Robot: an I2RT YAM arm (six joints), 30 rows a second.
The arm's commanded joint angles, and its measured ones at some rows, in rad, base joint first. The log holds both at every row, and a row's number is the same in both.
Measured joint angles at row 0:
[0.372 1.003 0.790 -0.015 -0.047 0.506]
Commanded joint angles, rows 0 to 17:
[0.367 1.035 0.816 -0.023 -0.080 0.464]
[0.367 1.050 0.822 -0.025 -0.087 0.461]
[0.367 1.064 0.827 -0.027 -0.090 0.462]
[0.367 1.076 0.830 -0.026 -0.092 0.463]
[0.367 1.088 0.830 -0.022 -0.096 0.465]
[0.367 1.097 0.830 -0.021 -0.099 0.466]
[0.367 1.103 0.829 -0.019 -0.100 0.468]
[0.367 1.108 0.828 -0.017 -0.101 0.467]
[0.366 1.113 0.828 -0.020 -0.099 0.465]
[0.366 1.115 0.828 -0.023 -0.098 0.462]
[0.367 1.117 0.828 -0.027 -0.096 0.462]
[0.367 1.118 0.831 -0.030 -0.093 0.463]
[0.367 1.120 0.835 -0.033 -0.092 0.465]
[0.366 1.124 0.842 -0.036 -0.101 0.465]
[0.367 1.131 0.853 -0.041 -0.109 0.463]
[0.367 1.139 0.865 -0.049 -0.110 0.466]
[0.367 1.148 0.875 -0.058 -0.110 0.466]
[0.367 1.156 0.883 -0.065 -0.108 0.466]
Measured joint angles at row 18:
[0.371 1.140 0.833 -0.045 -0.098 0.473]
